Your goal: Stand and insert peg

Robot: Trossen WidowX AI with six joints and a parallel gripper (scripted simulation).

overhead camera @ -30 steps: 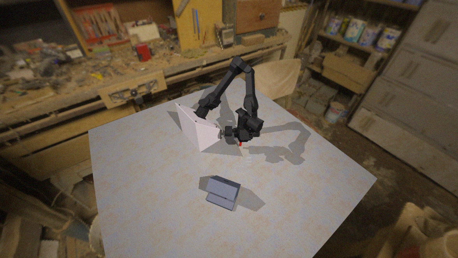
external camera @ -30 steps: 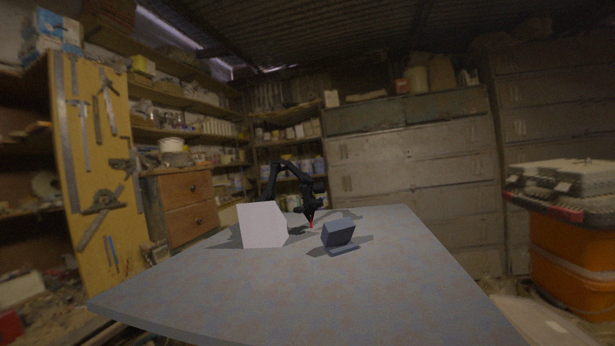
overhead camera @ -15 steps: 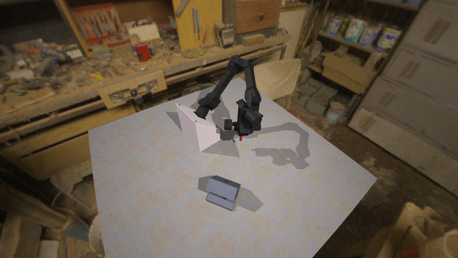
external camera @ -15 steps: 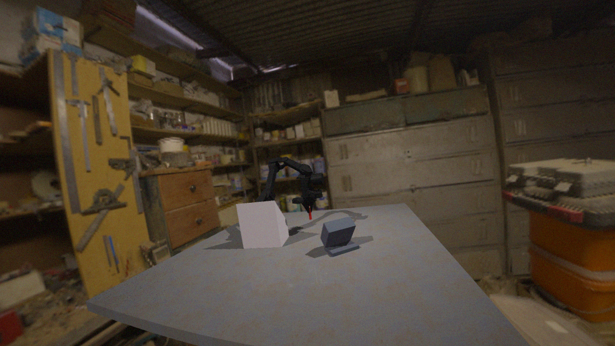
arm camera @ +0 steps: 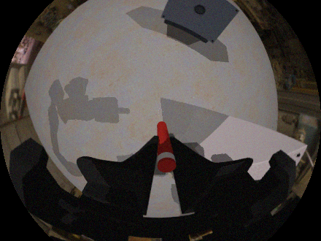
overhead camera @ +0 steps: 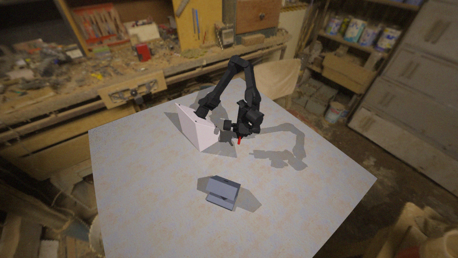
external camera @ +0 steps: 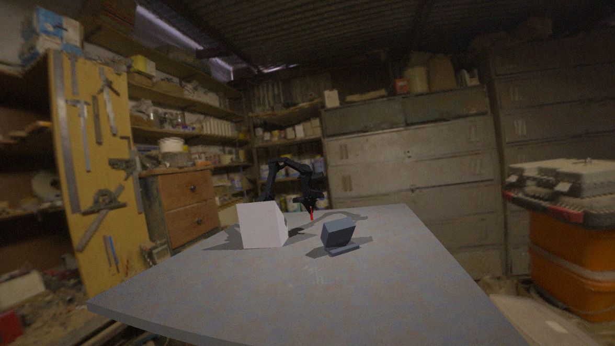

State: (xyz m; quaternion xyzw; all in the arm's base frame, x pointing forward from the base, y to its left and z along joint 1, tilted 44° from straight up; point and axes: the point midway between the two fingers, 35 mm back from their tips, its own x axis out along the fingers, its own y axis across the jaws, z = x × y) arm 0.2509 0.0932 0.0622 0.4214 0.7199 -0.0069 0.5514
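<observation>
The grey sloped panel lies 170 mm ahead of my gripper tip, 210 mm to the right of it and 40 mm below it. The rest, counted from my gripper tip: red peg (20 mm above).
</observation>
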